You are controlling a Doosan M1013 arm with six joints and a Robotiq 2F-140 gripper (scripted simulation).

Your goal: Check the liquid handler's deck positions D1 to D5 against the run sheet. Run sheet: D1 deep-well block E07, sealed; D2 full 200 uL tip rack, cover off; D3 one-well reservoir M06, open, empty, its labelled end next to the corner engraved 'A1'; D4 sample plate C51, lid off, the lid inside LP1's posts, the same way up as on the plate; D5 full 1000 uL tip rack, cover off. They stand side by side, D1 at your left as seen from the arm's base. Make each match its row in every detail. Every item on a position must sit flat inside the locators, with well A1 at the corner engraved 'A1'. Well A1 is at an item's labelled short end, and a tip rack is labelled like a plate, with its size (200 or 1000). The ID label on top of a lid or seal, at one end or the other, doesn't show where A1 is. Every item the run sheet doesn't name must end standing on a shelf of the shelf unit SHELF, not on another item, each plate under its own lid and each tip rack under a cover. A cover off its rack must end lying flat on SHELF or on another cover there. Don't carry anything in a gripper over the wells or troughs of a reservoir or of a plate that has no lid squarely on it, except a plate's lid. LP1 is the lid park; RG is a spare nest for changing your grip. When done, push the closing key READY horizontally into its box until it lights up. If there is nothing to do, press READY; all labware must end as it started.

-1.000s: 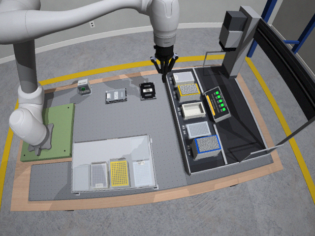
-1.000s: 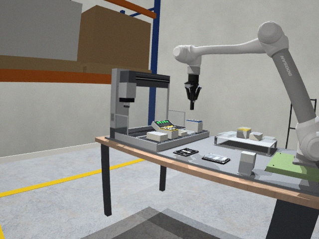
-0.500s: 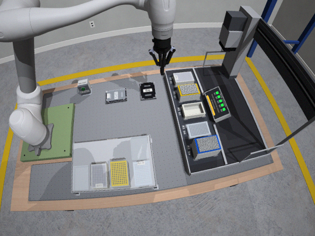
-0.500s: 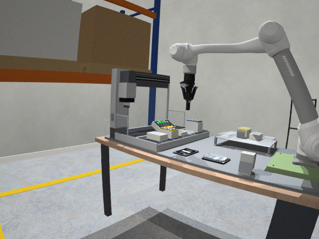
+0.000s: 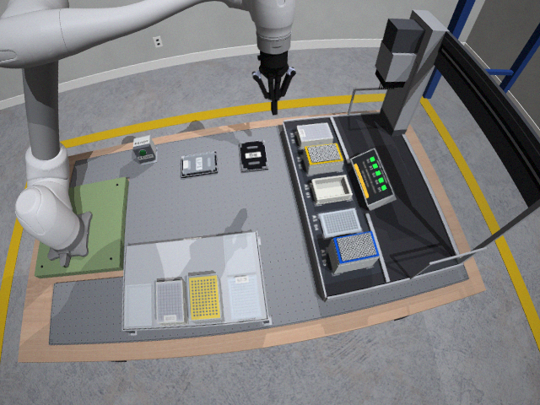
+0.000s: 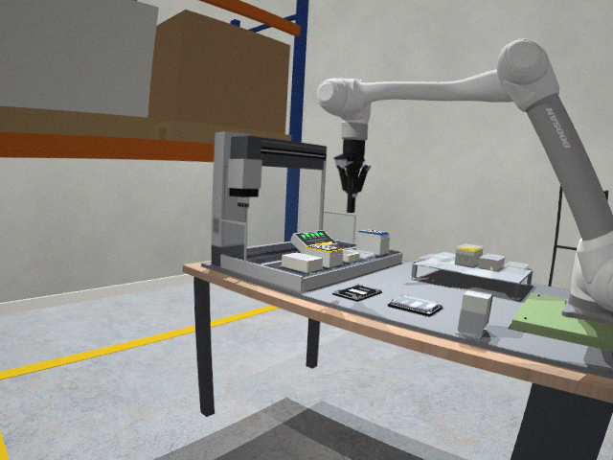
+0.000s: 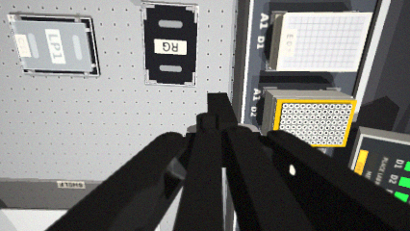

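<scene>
Now: the ready box 51 cm behind my hand, 23 cm below it and 10 cm to the left of it. From my hand the other things lie so: white sealed block: 23 cm below, 17 cm ahead, 5 cm to the left; yellow tip rack: 21 cm below, 16 cm ahead, 8 cm to the right; dark nest: 29 cm below, 8 cm behind, 4 cm to the left.
</scene>
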